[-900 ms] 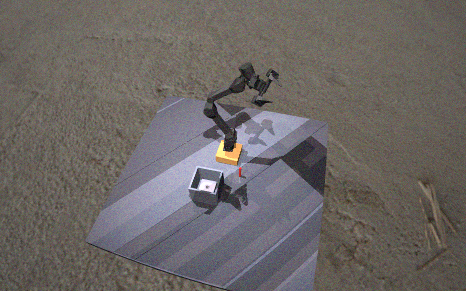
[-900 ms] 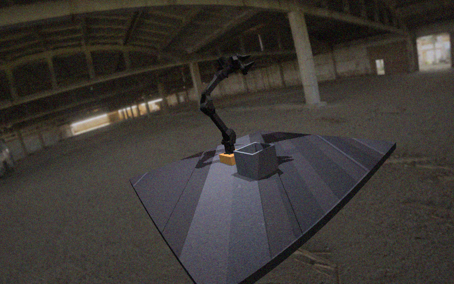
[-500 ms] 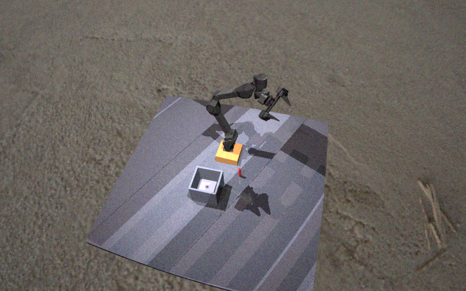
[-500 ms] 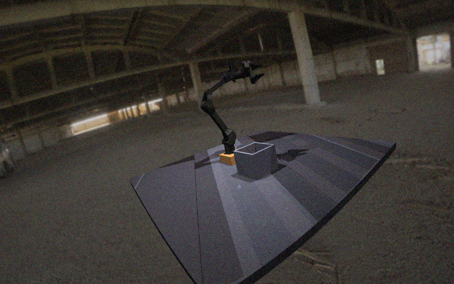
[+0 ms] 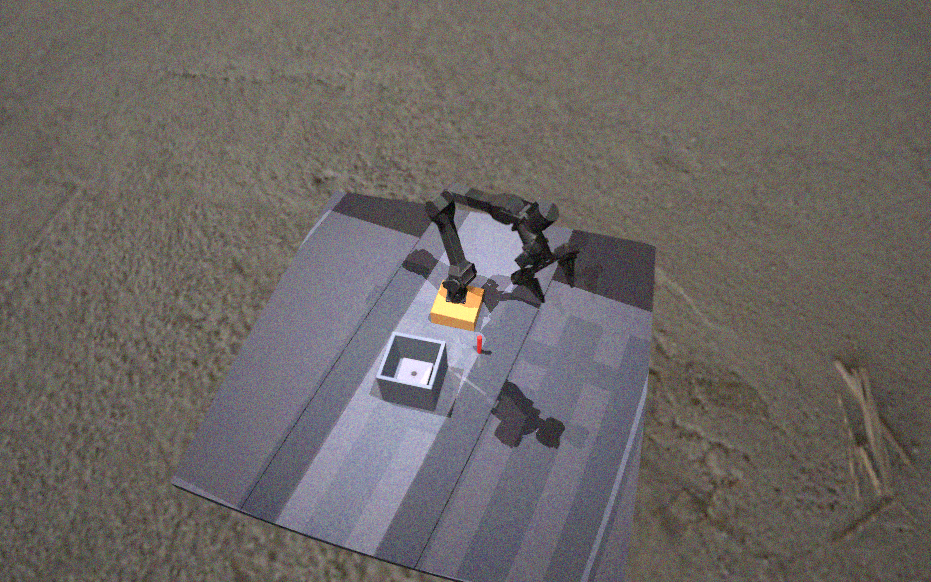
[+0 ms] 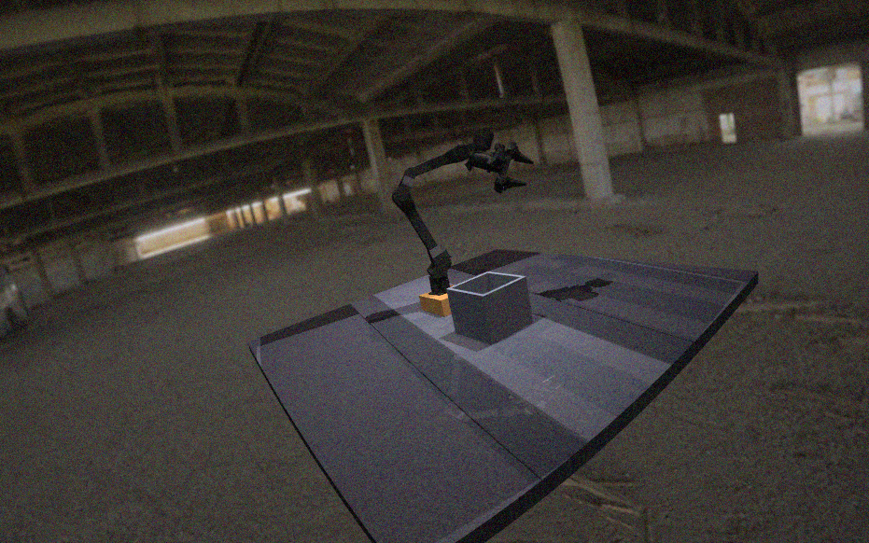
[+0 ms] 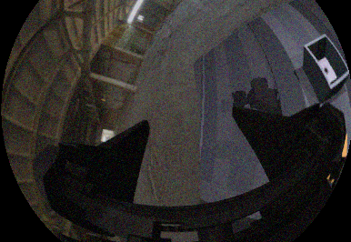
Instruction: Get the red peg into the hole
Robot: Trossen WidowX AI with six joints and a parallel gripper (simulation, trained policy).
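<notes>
The red peg is 350 mm below my gripper tip, 200 mm to the right of it and 70 mm behind it. Also, from my gripper tip: plate (380 mm to the right, 350 mm below, 60 mm ahead).
</notes>
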